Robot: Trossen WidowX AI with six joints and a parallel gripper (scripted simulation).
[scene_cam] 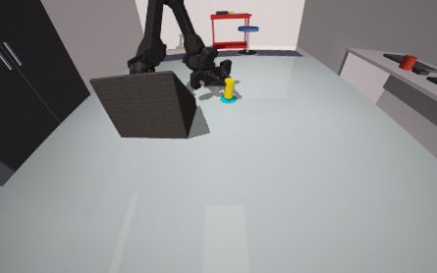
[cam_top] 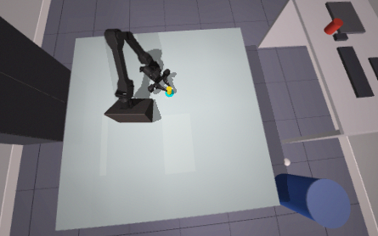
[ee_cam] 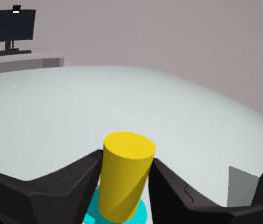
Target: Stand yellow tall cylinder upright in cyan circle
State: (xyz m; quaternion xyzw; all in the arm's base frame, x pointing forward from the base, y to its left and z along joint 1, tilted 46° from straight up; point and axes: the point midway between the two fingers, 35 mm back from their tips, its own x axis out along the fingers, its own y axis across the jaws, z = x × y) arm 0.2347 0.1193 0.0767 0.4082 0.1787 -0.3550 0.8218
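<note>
Right now my gripper tip is 2 cm above the yellow tall cylinder. From my gripper tip the other things lie so: cyan circle (6 cm below).
</note>
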